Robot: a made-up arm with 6 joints.
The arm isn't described. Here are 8 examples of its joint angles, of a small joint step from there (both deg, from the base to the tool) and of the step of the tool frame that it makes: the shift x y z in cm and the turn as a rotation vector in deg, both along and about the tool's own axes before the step.
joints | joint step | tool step
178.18 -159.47 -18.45 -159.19 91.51 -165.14 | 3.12 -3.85 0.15 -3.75 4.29 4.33 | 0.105 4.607 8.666 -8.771 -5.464 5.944
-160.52 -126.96 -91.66 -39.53 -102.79 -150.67 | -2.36 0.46 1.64 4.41 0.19 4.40 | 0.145 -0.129 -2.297 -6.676 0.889 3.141
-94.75 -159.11 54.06 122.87 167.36 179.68 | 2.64 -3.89 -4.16 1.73 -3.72 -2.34 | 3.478 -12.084 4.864 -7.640 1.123 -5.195
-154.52 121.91 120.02 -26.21 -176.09 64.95 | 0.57 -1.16 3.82 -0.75 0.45 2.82 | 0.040 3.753 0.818 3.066 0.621 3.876
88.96 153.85 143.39 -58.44 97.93 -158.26 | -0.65 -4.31 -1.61 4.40 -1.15 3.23 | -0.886 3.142 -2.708 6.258 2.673 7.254
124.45 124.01 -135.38 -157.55 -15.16 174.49 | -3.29 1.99 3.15 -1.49 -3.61 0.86 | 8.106 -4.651 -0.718 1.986 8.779 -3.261
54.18 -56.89 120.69 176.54 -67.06 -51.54 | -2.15 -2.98 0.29 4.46 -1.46 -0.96 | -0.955 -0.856 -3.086 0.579 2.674 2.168
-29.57 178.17 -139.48 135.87 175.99 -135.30 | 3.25 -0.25 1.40 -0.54 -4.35 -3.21 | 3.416 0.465 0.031 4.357 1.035 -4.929
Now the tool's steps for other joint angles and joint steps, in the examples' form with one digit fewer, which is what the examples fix.
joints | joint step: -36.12 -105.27 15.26 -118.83 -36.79 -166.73 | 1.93 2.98 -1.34 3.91 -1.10 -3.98
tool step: -3.28 -6.46 -0.36 -0.50 0.22 0.57
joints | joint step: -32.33 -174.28 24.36 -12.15 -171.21 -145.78 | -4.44 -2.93 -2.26 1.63 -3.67 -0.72
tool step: -6.83 4.30 3.36 3.73 8.53 -6.13
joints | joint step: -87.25 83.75 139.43 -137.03 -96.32 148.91 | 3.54 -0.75 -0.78 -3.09 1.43 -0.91
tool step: -0.37 -0.74 -0.99 6.95 -0.61 0.42
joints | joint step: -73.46 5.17 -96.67 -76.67 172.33 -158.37 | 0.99 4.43 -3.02 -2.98 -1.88 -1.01
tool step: 0.83 -0.91 4.83 -1.28 1.16 1.77
